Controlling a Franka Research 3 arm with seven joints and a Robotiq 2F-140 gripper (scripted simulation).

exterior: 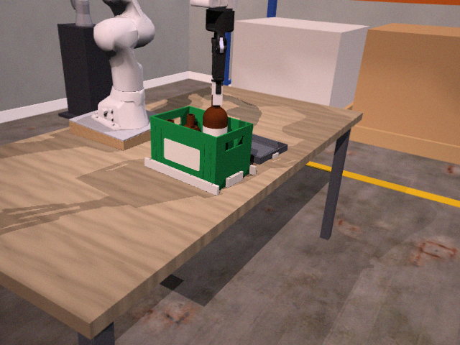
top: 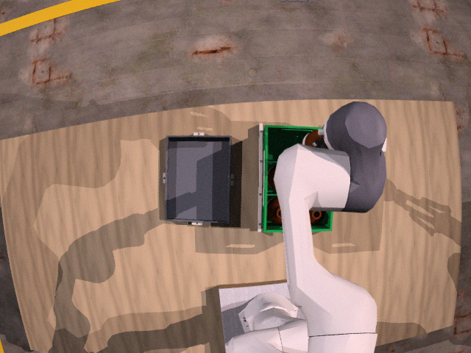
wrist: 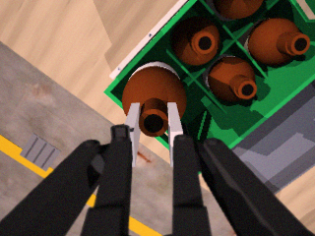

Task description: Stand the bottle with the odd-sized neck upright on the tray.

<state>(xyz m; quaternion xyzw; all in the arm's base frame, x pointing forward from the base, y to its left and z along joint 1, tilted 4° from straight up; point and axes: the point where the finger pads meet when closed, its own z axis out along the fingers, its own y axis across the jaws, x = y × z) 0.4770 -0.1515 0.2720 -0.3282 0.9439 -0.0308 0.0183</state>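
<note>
The brown bottle lies 90 mm below my hand. The rest, counted from my hand: dark grey tray 60 mm behind, 330 mm to the left, 280 mm below; green crate 90 mm behind, 50 mm to the left, 210 mm below.
</note>
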